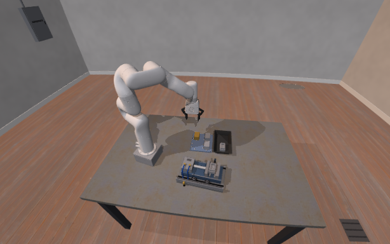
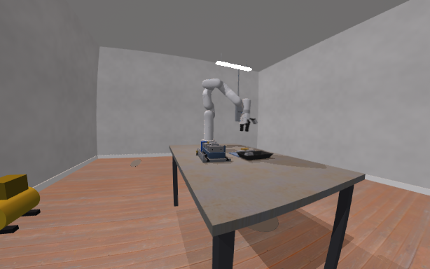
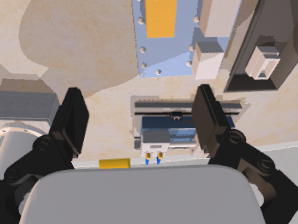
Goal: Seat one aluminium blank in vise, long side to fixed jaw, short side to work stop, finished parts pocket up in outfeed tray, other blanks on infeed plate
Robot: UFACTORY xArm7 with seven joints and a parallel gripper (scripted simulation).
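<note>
Now: hand 18 cm above the brass blank and 3 cm short of it. The rest, counted from my hand: white piston rod 33 cm to the right, 13 cm below, 12 cm ahead; then vise 33 cm to the right, 16 cm below, 14 cm ahead.
</note>
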